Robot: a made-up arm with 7 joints.
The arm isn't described. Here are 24 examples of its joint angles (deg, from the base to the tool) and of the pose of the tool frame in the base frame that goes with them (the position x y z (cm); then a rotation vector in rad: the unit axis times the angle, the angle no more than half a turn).
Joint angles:
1: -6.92 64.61 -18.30 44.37 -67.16 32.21 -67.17
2: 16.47 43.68 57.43 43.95 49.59 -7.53 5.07
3: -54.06 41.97 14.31 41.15 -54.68 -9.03 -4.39
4: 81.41 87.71 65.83 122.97 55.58 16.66 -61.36
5: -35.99 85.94 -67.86 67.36 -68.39 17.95 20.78
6: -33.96 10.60 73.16 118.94 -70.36 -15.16 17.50
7: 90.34 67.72 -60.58 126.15 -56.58 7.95 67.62
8: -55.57 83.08 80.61 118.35 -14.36 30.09 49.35
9: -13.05 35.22 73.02 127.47 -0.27 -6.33 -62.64
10: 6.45 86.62 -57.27 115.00 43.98 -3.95 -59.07
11: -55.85 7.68 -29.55 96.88 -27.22 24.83 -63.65
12: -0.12 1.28 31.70 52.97 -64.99 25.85 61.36
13: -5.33 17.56 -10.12 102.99 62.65 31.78 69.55
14: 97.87 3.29 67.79 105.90 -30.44 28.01 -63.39
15: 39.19 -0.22 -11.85 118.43 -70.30 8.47 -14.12
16: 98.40 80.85 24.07 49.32 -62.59 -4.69 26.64
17: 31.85 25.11 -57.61 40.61 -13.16 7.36 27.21
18: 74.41 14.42 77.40 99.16 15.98 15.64 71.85
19: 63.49 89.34 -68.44 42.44 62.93 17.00 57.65
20: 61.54 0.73 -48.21 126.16 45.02 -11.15 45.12
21: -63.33 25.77 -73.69 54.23 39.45 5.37 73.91
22: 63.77 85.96 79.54 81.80 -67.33 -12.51 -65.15
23: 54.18 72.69 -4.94 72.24 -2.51 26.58 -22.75
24: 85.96 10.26 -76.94 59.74 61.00 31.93 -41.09
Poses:
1: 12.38 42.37 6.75 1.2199 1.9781 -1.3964
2: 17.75 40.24 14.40 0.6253 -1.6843 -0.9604
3: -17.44 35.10 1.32 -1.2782 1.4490 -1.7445
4: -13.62 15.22 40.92 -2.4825 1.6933 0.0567
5: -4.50 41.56 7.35 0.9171 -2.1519 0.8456
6: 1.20 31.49 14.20 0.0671 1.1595 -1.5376
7: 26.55 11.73 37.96 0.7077 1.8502 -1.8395
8: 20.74 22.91 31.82 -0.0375 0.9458 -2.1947
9: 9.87 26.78 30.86 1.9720 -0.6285 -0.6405
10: 15.66 16.05 8.04 -0.1323 -0.2726 -2.1025
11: -6.31 -2.95 -3.41 -0.3813 0.2410 -1.8293
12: 12.31 12.88 -11.30 -1.9062 -0.0022 -1.5126
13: 19.91 4.68 11.80 1.3169 1.3426 1.2991
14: 18.40 30.39 39.76 0.6634 -1.6187 0.5906
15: 30.56 1.72 31.94 1.6652 -0.4430 -1.7634
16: 3.98 47.05 40.06 0.7473 -0.0266 -1.0403
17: 26.09 12.42 -6.14 -1.1948 0.7825 -2.5274
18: 17.16 29.41 33.29 -1.5571 1.6012 2.0708
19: 19.52 40.18 23.88 -0.9722 -0.7323 -1.9658
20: 12.05 -8.83 32.80 -0.2336 0.4303 1.1738
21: -30.32 3.97 10.65 2.6850 0.7250 -0.3229
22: -13.89 35.89 40.23 1.9322 0.3440 1.0595
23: 26.73 35.38 36.56 0.9210 -0.1563 -1.2847
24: 38.37 -8.42 27.80 -0.1449 -0.5346 -2.3480
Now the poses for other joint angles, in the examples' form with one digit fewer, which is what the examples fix.
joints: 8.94 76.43 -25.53 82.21 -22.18 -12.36 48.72
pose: 21.7 30.7 10.9 -0.985 1.493 -2.505
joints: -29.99 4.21 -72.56 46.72 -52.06 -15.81 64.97
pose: -17.4 -1.0 -7.6 1.298 -0.680 0.877
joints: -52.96 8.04 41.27 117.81 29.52 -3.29 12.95
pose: 6.1 18.2 8.6 -0.272 -0.956 -1.864
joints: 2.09 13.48 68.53 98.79 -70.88 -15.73 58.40
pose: 10.7 32.0 8.4 -0.534 0.497 -1.792
